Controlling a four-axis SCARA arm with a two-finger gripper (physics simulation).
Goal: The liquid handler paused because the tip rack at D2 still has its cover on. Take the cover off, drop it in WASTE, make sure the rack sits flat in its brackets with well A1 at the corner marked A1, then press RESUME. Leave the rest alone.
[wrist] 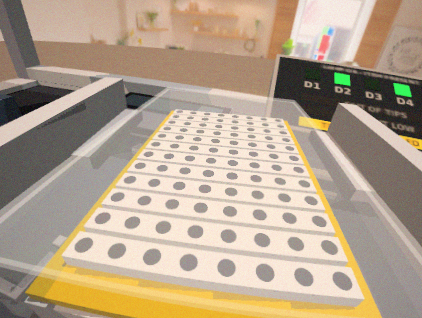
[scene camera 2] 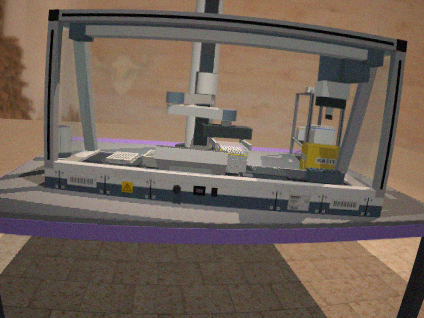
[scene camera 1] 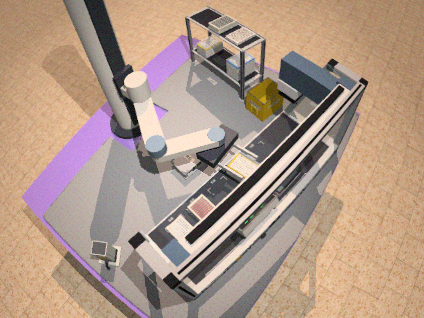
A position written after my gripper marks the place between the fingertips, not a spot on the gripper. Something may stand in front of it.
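Note:
Looking through scene camera 1, I find my gripper (scene camera 1: 250,168). The wrist view shows me the gripper (wrist: 227,109) as well.

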